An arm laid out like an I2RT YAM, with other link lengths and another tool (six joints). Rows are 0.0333 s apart.
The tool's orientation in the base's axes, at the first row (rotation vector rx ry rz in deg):
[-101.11 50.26 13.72]
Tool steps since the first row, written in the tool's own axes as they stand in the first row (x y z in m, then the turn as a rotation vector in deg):
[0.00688 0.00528 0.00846 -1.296 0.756 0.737]
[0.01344 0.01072 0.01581 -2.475 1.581 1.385]
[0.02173 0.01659 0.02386 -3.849 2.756 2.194]
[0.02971 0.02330 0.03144 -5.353 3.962 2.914]
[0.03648 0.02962 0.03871 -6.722 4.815 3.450]
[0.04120 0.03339 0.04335 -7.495 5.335 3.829]
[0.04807 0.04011 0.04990 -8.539 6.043 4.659]
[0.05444 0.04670 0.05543 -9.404 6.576 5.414]
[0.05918 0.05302 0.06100 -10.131 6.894 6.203]
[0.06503 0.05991 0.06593 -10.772 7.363 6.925]
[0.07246 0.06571 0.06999 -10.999 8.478 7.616]
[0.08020 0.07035 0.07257 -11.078 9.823 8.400]
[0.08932 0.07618 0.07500 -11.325 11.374 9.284]
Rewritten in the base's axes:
[0.00351 0.00381 -0.01095 -1.227 1.128 -0.121]
[0.00641 0.00675 -0.02142 -2.440 2.117 -0.324]
[0.01043 0.00949 -0.03344 -3.982 3.290 -0.739]
[0.01355 0.01184 -0.04572 -5.658 4.437 -1.071]
[0.01599 0.01451 -0.05692 -7.052 5.406 -1.147]
[0.01801 0.01606 -0.06410 -7.845 6.017 -1.247]
[0.02008 0.01799 -0.07538 -8.839 7.123 -1.508]
[0.02162 0.01925 -0.08590 -9.610 8.106 -1.711]
[0.02220 0.02130 -0.09533 -10.133 9.086 -1.844]
[0.02302 0.02221 -0.10555 -10.712 9.950 -2.111]
[0.02546 0.02180 -0.11551 -11.434 10.520 -3.073]
[0.02851 0.02008 -0.12422 -12.180 11.078 -4.322]
[0.03171 0.01748 -0.13452 -13.156 11.773 -5.669]

